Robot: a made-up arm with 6 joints.
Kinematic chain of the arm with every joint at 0, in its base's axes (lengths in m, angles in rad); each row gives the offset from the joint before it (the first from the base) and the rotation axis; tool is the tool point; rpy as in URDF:
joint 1: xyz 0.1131 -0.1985 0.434 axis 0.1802 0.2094 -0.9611
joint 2: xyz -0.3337 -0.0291 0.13 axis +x
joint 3: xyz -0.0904 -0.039 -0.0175 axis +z
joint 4: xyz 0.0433 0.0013 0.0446 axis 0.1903 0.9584 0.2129
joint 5: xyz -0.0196 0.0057 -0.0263 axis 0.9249 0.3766 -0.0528
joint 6: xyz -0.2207 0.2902 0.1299 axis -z
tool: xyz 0.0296 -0.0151 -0.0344 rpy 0 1.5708 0
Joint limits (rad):
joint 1: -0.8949..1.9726
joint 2: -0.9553..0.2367
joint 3: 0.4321..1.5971
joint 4: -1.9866..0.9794
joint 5: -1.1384..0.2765
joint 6: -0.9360..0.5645
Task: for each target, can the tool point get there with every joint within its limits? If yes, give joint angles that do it. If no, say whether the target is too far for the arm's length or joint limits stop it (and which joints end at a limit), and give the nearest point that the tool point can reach.
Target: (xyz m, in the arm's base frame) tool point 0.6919 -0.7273 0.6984
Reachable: no: joint limits stop it (at a limit: joint 1, joint 2, joint 4, joint 5, joint 6) | nearest point 0.4404 -0.2351 0.6453 | short by 0.555 m
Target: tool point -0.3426 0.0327 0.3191
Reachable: yes | joints 0.0997 -0.1038 0.5434 -1.0491 -0.5384 -0.2199
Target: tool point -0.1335 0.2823 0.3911
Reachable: yes | joints 1.1728 -0.5388 0.6160 -0.7105 -0.8540 -0.1107
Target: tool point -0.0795 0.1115 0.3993
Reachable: yes | joints 0.3122 0.0441 0.5308 -1.4798 -0.7584 -0.1440
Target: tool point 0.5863 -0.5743 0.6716
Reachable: no: joint limits stop it (at a limit: joint 1, joint 2, joint 4, joint 5, joint 6) | nearest point 0.4288 -0.2414 0.6393 | short by 0.370 m
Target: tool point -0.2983 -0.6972 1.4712
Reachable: no: too far | nearest point -0.2873 -0.6942 0.8628 | short by 0.608 m
